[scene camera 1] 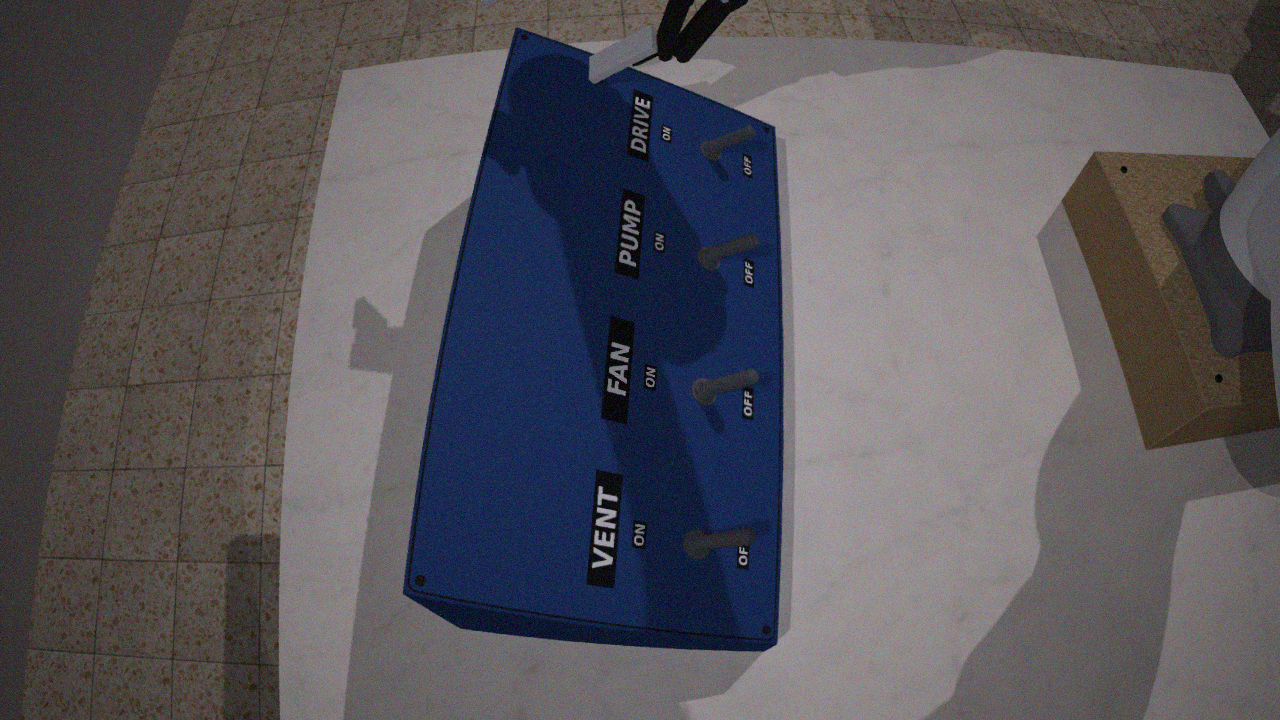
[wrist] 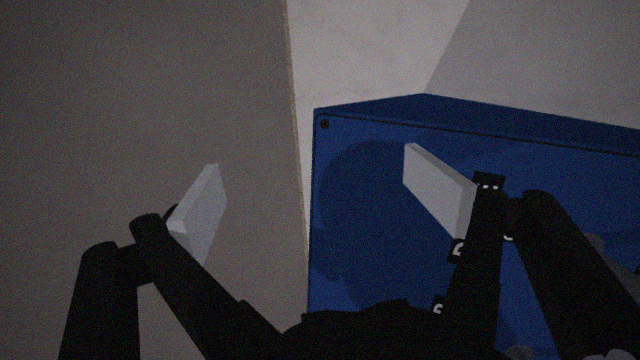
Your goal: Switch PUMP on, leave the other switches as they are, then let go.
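Pixels of known places: gripper, between the fingertips: point(scene camera 1: 541, 32) point(wrist: 315, 173); arm's base, origin of its link: point(scene camera 1: 1249, 281).
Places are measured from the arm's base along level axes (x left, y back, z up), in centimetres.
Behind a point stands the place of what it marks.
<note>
A blue switch panel point(scene camera 1: 537, 358) @[x 9.9, y -72.3, z 4.3 cm] point(wrist: 380, 200) @[x -15.2, y -70.9, z 4.7 cm] carries four grey toggle levers. The PUMP lever point(scene camera 1: 729, 250) @[x -1.2, y -57.7, z 0.7 cm] leans to its OFF side. The DRIVE lever point(scene camera 1: 729, 143) @[x -13.1, y -56.6, z 0.4 cm], FAN lever point(scene camera 1: 726, 385) @[x 10.7, y -58.8, z 0.8 cm] and VENT lever point(scene camera 1: 720, 541) @[x 22.5, y -59.9, z 0.9 cm] also lean to OFF. My gripper point(wrist: 315, 173) @[x -18.4, y -73.0, z 9.8 cm] is open, with nothing between its fingers. One pale fingertip point(scene camera 1: 623, 55) @[x -18.0, y -66.0, z 7.0 cm] shows above the panel's edge at the DRIVE end, away from the PUMP lever; the rest of the gripper is mostly outside scene camera 1. In the wrist view, the right finger covers most of the labels.
The panel lies on a white marbled table point(scene camera 1: 895, 358) @[x 3.2, y -40.6, z -10.8 cm] point(wrist: 370, 45) @[x -28.1, y -83.9, z -10.8 cm]. A wooden block point(scene camera 1: 1118, 313) @[x -0.4, y -13.6, z -8.2 cm] under the arm's grey base stands at the right. Speckled floor tiles point(scene camera 1: 170, 358) lie beyond the table edge. The arm's shadow falls across the panel.
</note>
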